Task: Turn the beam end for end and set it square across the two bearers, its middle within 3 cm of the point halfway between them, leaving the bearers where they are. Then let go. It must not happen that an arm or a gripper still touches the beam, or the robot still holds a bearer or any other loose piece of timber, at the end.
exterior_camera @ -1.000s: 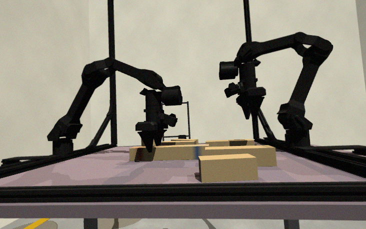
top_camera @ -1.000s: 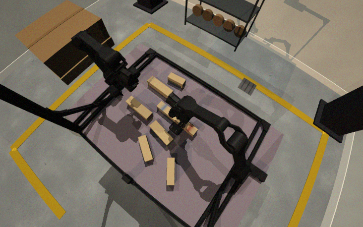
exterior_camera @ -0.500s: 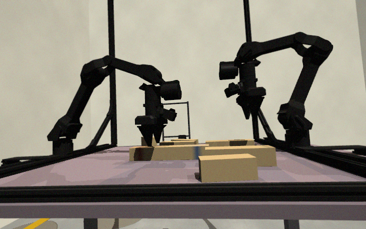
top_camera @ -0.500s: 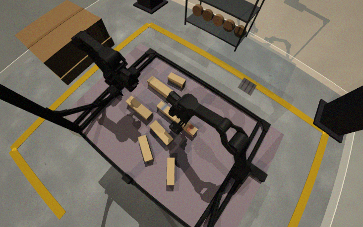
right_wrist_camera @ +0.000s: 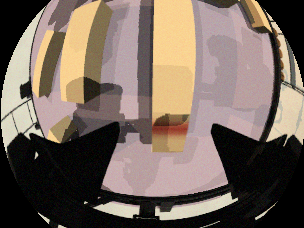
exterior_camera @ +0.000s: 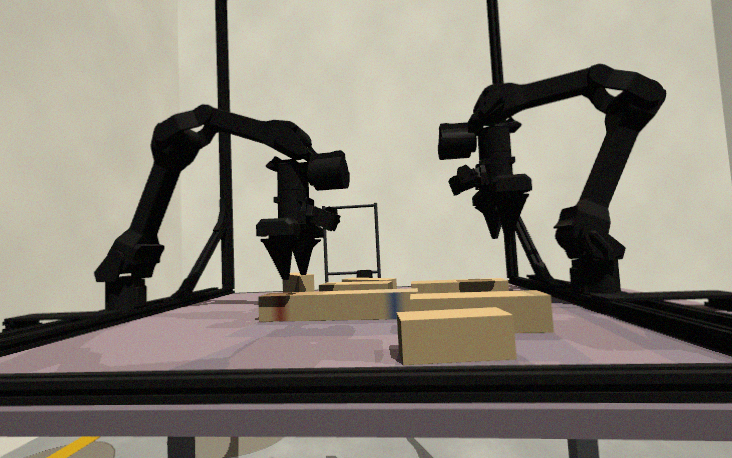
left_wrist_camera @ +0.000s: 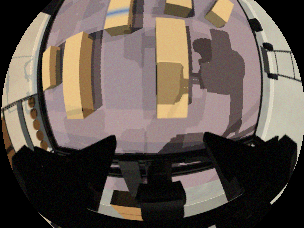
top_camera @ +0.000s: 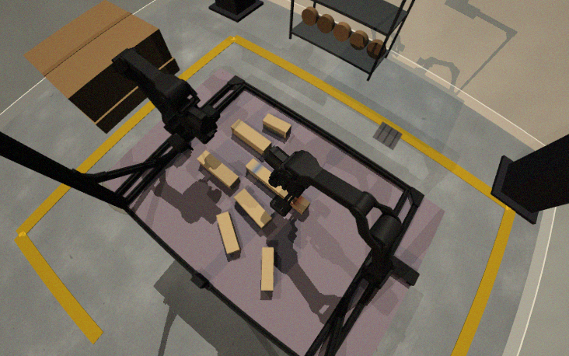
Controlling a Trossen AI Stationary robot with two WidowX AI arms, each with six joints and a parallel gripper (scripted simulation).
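The beam lies 6 cm ahead of my left hand, 30 cm to the right of it and 14 cm below it.
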